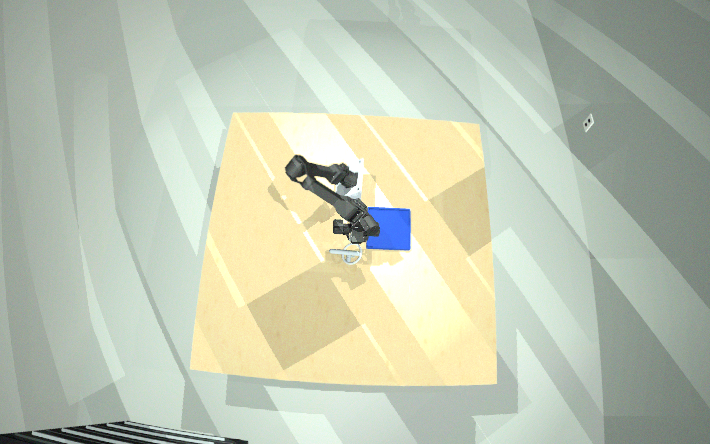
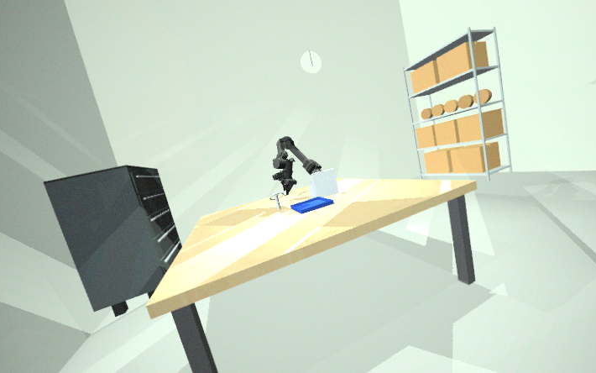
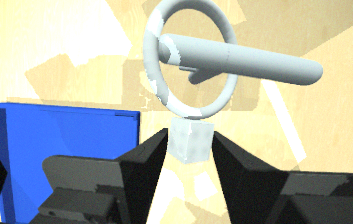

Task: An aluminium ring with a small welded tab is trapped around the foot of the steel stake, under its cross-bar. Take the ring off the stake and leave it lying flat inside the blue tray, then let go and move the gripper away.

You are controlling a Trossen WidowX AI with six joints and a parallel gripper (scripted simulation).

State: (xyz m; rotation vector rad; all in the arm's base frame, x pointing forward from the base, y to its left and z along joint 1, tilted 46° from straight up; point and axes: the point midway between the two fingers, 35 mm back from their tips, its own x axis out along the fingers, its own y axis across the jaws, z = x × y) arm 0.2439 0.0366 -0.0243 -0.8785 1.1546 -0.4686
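The aluminium ring lies 5 cm ahead of my gripper tip. From my gripper tip the other things lie so: blue tray: 10 cm behind, 14 cm to the left, 8 cm below.
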